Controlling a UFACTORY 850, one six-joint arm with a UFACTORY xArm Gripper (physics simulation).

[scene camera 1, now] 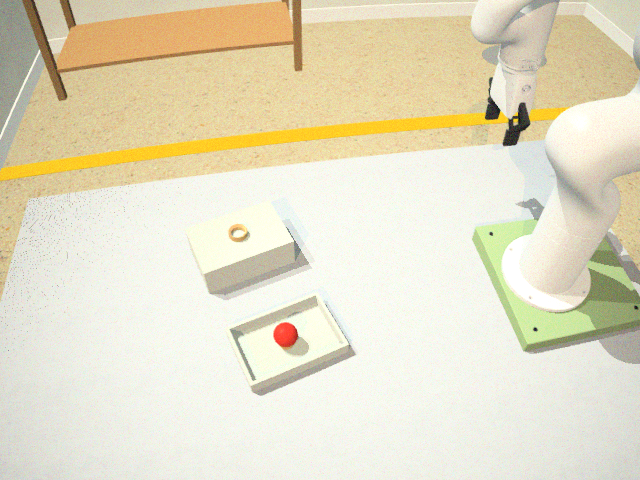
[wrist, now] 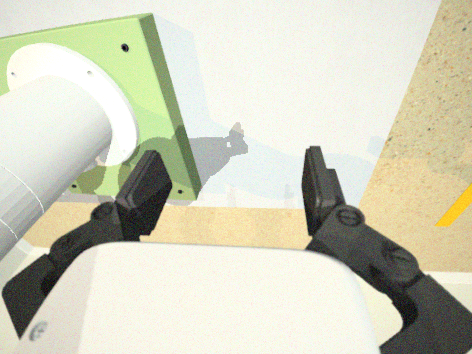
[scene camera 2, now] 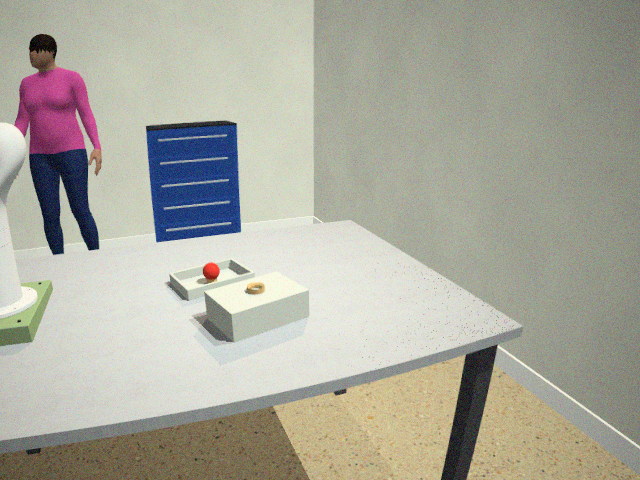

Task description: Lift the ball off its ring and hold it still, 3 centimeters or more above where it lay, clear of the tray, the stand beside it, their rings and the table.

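A red ball (scene camera 1: 285, 334) (scene camera 2: 210, 271) rests inside the shallow cream tray (scene camera 1: 300, 370) (scene camera 2: 178, 286), near its middle. The ring under the ball is mostly hidden; a bit of it shows below the ball in scene camera 2. A cream box-shaped stand (scene camera 1: 251, 268) (scene camera 2: 271, 315) is beside the tray, with an empty orange-tan ring (scene camera 1: 230, 237) (scene camera 2: 248, 289) on its top. My gripper (scene camera 1: 501, 129) (wrist: 231, 166) is open and empty. It is high up near the table's far edge in scene camera 1, well away from the ball and tray. The ball does not show in the wrist view.
The green base plate (scene camera 1: 509, 304) (scene camera 2: 38, 310) (wrist: 165, 105) carries the arm's base at one side of the white table (scene camera 1: 413, 387) (scene camera 2: 387, 289). The stand is taller than the tray walls. A person (scene camera 2: 54, 113) and a blue drawer cabinet (scene camera 2: 196, 173) are behind the table.
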